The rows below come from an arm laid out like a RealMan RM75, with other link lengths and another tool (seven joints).
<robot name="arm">
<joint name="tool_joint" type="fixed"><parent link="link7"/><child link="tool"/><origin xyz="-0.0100 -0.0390 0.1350" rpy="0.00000 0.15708 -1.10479"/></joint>
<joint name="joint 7" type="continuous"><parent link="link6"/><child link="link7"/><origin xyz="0.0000 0.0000 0.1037" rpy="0.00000 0.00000 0.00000"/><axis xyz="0 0 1"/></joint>
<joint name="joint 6" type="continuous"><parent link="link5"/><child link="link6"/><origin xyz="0.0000 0.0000 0.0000" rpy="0.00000 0.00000 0.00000"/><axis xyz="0 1 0"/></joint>
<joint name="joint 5" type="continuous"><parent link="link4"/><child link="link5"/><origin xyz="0.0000 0.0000 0.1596" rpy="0.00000 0.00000 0.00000"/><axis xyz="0 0 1"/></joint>
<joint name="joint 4" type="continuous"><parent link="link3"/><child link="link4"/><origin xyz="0.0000 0.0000 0.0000" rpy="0.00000 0.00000 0.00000"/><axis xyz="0 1 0"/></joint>
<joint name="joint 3" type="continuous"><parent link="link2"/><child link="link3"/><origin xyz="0.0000 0.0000 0.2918" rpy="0.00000 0.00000 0.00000"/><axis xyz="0 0 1"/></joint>
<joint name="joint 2" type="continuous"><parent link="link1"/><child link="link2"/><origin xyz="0.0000 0.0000 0.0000" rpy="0.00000 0.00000 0.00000"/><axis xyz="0 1 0"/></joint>
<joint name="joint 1" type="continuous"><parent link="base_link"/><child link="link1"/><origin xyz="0.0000 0.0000 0.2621" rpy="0.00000 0.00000 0.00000"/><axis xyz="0 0 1"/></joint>
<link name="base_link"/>
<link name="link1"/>
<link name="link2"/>
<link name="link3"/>
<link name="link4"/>
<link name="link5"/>
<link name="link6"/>
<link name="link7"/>
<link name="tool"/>
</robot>
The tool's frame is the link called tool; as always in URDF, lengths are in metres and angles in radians. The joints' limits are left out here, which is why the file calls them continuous.
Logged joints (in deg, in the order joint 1, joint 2, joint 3, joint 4, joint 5, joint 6, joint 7), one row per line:
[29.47 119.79 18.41 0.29 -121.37 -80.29 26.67]
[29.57 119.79 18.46 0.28 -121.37 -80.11 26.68]
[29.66 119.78 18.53 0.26 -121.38 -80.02 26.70]
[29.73 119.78 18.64 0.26 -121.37 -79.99 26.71]
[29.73 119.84 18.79 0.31 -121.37 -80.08 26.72]
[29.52 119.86 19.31 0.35 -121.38 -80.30 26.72]
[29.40 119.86 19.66 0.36 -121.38 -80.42 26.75]
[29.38 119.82 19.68 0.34 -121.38 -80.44 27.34]
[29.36 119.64 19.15 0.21 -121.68 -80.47 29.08]
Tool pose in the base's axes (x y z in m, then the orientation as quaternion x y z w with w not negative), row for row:
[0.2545 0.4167 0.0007 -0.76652 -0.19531 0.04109 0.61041]
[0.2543 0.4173 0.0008 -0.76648 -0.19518 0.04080 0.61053]
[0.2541 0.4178 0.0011 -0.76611 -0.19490 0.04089 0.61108]
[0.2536 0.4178 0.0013 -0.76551 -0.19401 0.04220 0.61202]
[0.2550 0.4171 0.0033 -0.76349 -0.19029 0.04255 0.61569]
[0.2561 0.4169 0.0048 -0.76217 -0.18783 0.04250 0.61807]
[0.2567 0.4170 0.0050 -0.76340 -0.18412 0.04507 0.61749]
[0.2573 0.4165 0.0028 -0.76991 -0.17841 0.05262 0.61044]
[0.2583 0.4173 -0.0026 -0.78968 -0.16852 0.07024 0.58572]
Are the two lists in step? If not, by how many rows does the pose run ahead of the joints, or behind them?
The pose runs 1 row ahead of the joints: the pose in row i belongs to the joints in row i + 1.
